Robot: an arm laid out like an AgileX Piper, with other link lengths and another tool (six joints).
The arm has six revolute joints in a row. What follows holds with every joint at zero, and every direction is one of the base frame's.
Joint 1 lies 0.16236 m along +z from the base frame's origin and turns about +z.
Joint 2 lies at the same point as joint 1 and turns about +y.
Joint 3 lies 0.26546 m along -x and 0.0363 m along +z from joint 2 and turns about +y.
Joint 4 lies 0.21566 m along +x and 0.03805 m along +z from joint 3 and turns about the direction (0.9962, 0, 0.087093).
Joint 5 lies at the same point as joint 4 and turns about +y.
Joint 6 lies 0.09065 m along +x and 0.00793 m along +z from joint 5 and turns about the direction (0.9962, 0, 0.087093).
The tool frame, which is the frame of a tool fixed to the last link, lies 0.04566 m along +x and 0.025 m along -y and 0.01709 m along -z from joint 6; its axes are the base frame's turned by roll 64.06, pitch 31.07 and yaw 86.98 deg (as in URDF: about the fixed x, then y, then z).
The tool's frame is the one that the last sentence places.
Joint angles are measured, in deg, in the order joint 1, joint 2, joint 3, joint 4, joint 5, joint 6. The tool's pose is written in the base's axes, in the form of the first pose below.
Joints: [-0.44, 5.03, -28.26, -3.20, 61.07, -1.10]
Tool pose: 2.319, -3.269, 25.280, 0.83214, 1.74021, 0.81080
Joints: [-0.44, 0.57, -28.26, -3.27, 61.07, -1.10]
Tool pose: 1.606, -3.279, 25.438, 0.78989, 1.67184, 0.83064
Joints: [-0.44, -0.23, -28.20, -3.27, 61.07, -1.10]
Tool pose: 1.484, -3.278, 25.431, 0.78293, 1.66047, 0.83402
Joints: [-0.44, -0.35, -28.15, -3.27, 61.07, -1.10]
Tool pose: 1.469, -3.278, 25.409, 0.78227, 1.65939, 0.83434
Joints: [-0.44, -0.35, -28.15, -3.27, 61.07, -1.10]
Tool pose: 1.469, -3.278, 25.409, 0.78227, 1.65939, 0.83434
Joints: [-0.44, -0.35, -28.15, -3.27, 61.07, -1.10]
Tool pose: 1.469, -3.278, 25.409, 0.78227, 1.65939, 0.83434
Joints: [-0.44, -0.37, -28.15, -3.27, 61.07, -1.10]
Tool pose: 1.466, -3.278, 25.410, 0.78208, 1.65909, 0.83443
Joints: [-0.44, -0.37, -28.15, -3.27, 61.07, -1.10]
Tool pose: 1.466, -3.278, 25.410, 0.78208, 1.65909, 0.83443
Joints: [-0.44, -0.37, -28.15, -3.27, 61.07, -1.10]
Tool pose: 1.466, -3.278, 25.410, 0.78208, 1.65909, 0.83443
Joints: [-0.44, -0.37, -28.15, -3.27, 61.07, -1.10]
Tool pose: 1.466, -3.278, 25.410, 0.78208, 1.65909, 0.83443
